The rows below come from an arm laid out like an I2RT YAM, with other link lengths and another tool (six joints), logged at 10 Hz.
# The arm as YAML. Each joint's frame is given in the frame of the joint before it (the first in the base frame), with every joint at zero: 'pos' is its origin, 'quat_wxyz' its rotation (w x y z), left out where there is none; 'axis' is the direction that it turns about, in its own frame. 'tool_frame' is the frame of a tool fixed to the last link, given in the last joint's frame.
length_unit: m
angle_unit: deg
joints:
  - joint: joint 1
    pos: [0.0, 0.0, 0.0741]
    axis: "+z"
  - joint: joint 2
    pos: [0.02, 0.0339, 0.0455]
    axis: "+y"
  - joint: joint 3
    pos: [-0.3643, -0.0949, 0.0]
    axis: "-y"
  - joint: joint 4
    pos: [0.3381, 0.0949, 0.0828]
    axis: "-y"
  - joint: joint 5
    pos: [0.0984, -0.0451, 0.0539]
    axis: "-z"
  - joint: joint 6
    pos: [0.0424, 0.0, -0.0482]
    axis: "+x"
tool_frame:
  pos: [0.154, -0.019, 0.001]
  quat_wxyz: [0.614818, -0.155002, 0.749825, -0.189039]
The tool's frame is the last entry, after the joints.
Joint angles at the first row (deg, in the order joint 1, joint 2, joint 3, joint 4, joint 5, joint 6):
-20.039 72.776 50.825 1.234 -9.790 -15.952
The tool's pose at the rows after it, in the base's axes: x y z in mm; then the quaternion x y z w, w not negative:
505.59 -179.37 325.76 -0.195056 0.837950 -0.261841 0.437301
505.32 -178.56 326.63 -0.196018 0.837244 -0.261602 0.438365
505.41 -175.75 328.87 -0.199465 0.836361 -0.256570 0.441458
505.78 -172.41 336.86 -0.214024 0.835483 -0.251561 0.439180
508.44 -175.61 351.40 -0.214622 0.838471 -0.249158 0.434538
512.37 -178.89 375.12 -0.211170 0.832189 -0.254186 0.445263
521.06 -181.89 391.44 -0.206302 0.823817 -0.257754 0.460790
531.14 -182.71 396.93 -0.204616 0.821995 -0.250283 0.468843
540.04 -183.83 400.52 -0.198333 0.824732 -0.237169 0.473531
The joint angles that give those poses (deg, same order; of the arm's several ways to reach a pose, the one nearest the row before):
-20.064 72.687 50.885 1.143 -9.937 -15.959
-20.038 72.565 50.862 1.143 -10.060 -15.990
-20.039 72.401 51.100 0.757 -10.844 -15.883
-20.250 72.329 52.926 -1.939 -12.337 -17.079
-20.559 72.922 56.300 -5.446 -12.570 -17.254
-20.829 73.219 59.136 -6.381 -12.832 -16.983
-20.917 74.227 60.827 -4.916 -13.189 -16.243
-20.907 75.755 62.407 -4.396 -14.020 -15.299
-20.918 77.262 64.257 -4.812 -14.725 -13.684

